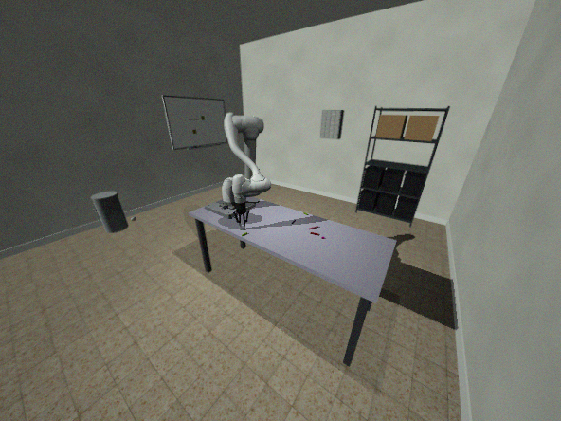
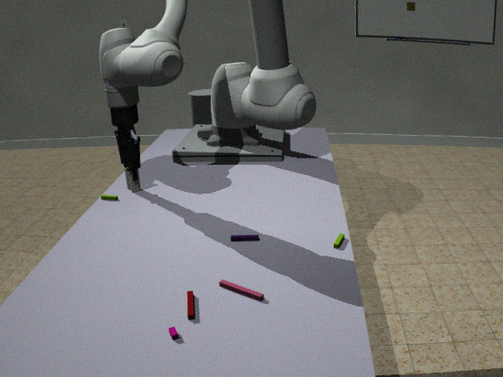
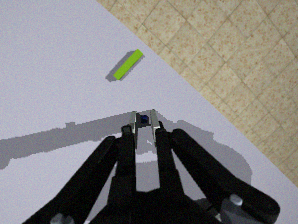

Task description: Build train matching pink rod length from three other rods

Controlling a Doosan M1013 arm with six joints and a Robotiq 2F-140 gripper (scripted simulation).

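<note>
Now: the blue rod 30 mm below my hand. Also, from my hand: red rod 540 mm ahead, 230 mm to the left, 30 mm below; then purple rod 320 mm to the left, 310 mm ahead, 30 mm below; then pink rod 500 mm ahead, 310 mm to the left, 30 mm below.
</note>
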